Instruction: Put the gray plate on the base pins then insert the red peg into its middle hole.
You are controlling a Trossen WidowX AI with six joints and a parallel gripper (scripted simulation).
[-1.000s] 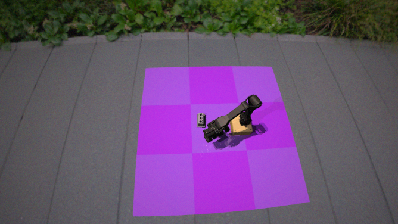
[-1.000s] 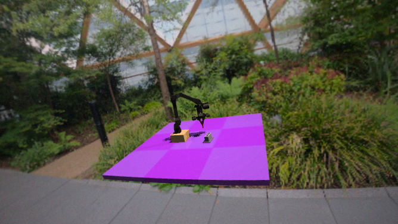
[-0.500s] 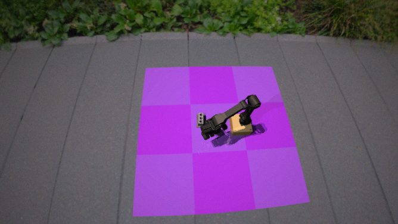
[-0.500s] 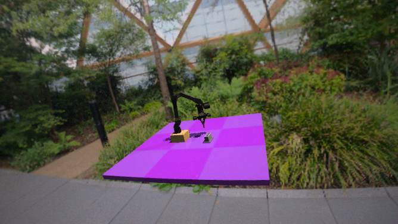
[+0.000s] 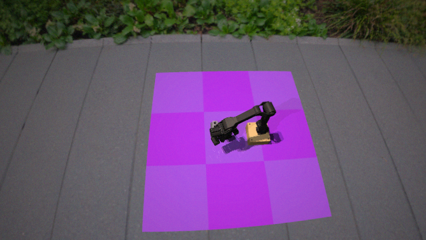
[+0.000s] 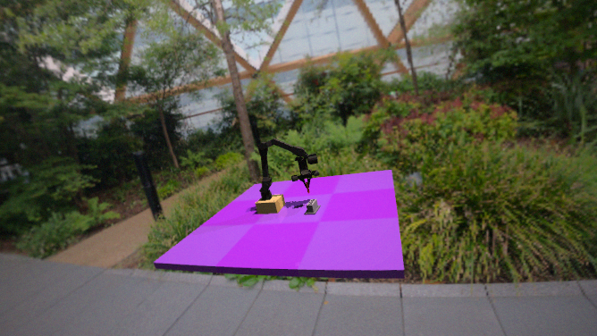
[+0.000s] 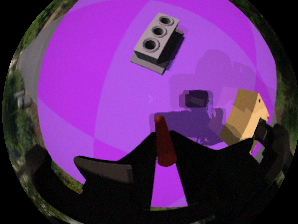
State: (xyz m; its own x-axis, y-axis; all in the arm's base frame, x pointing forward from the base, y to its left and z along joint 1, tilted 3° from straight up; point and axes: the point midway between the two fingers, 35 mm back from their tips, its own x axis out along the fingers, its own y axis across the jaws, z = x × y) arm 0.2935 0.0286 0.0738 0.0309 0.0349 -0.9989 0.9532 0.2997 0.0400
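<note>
Now: gripper tip 30 mm short of the gray plate, 140 mm to the left of it and 70 mm above it. The rest, counted from my gripper tip: red peg: right at my gripper tip.
</note>
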